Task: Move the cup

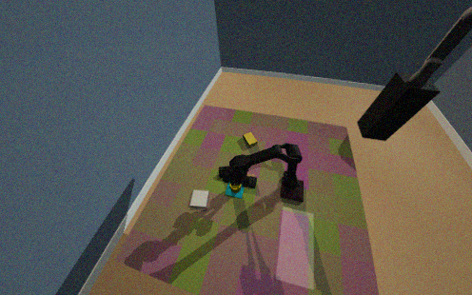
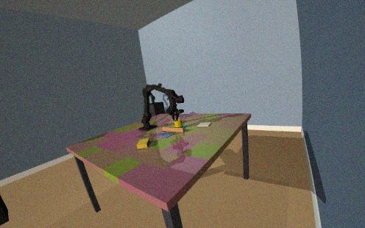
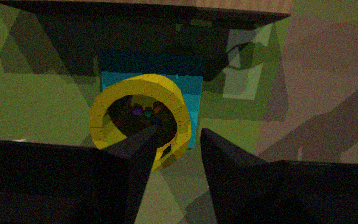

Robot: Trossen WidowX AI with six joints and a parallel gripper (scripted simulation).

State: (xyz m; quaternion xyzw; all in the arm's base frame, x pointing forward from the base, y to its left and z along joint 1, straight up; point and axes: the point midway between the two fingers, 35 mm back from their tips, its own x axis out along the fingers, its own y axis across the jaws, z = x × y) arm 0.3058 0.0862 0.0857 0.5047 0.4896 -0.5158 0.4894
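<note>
The cup lies 30 mm below my gripper tip and 20 mm ahead of it. From my gripper tip the other things lie so: wooden bar 100 mm to the right, 60 mm below, 30 mm ahead; then teal pad 80 mm below, 30 mm ahead; then blue pad 190 mm to the right, 80 mm below, 30 mm ahead.
</note>
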